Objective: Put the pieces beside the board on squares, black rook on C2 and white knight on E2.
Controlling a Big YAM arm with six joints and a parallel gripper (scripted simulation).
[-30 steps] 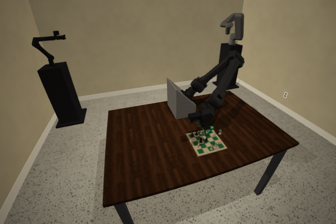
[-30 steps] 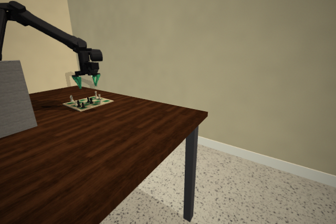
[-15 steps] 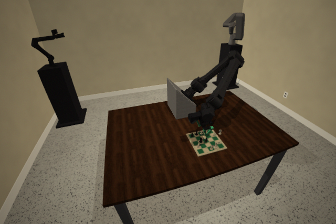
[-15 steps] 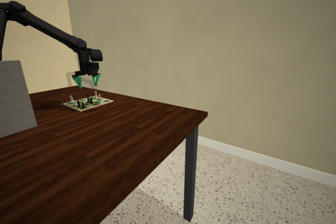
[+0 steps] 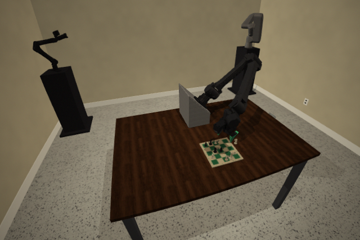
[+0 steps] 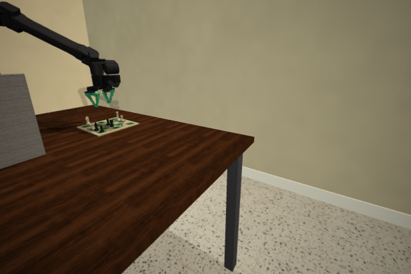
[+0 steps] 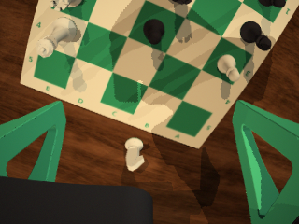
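The white knight lies 3 cm behind my hand, 12 cm to the left of it and 10 cm below it. Also, from my hand: black rook 6 cm to the right, 10 cm below; then green-and-cream chessboard 2 cm to the right, 12 cm below.
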